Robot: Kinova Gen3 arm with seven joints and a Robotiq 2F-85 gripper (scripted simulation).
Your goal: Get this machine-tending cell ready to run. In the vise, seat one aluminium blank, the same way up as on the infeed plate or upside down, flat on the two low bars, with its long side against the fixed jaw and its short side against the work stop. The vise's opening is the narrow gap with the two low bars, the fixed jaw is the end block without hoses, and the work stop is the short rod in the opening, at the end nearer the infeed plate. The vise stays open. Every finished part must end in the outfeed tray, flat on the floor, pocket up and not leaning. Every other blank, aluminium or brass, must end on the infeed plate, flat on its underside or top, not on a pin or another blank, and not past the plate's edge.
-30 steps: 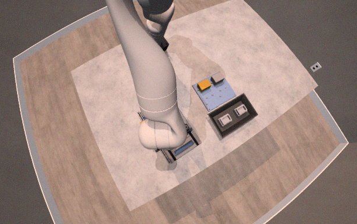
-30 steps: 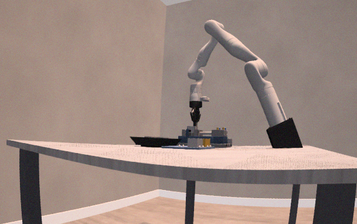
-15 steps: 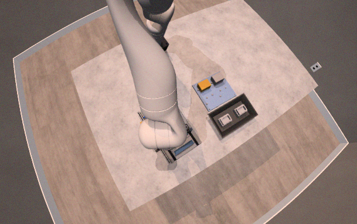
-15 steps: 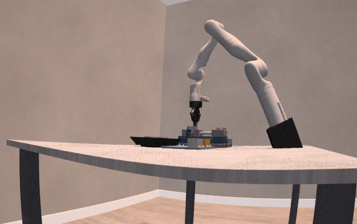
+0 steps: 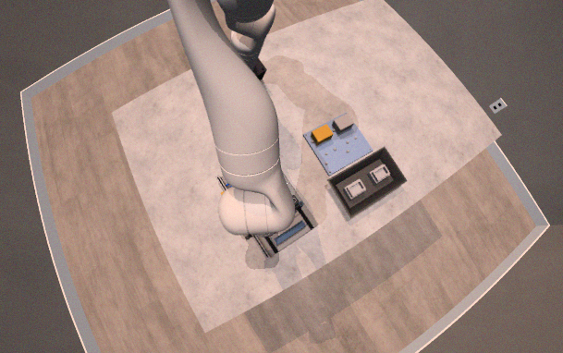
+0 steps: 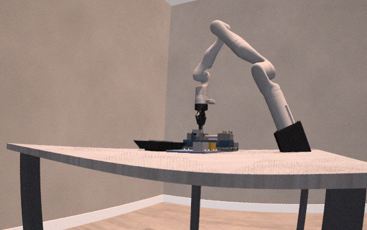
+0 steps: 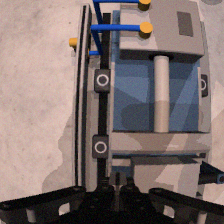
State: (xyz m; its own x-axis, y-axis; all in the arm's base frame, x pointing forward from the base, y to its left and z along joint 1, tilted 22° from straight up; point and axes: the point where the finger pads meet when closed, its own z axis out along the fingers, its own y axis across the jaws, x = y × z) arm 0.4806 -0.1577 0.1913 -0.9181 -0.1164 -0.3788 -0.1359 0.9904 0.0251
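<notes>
My hand is 40 mm to the right of the aluminium blank and 30 mm above it. Also, from my hand: blue vise base: 70 mm behind, 30 mm to the left, 80 mm below; brass blank: 200 mm behind, 290 mm to the left, 100 mm below.
</notes>
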